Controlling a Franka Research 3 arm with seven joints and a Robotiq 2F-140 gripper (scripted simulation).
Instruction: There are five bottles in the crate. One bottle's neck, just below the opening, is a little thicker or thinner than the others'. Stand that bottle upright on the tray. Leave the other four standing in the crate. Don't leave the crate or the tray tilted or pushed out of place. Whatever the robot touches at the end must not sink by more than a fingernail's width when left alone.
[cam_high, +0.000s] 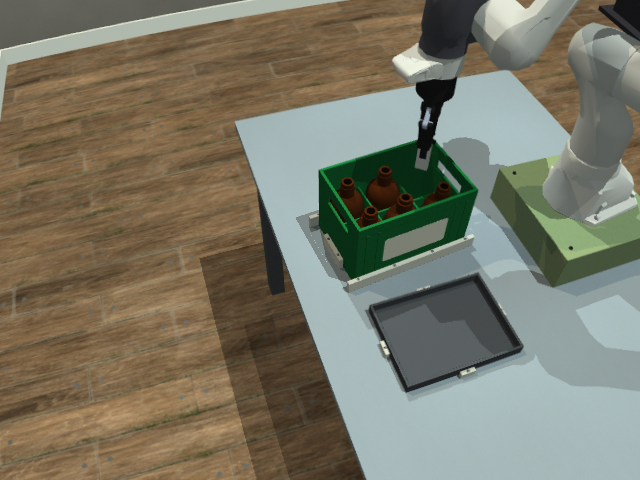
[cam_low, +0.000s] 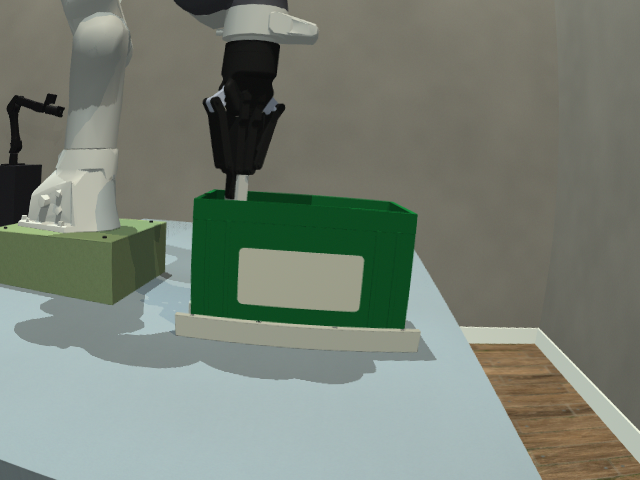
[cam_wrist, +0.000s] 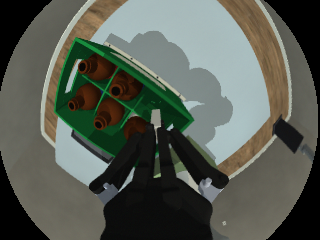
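Right now the bottle is 90 mm ahead of my hand, 10 mm to the left of it and 80 mm below it. Also, from my hand: dark tray 60 mm ahead, 330 mm to the left, 160 mm below; then green crate 80 mm ahead, 60 mm to the left, 90 mm below.
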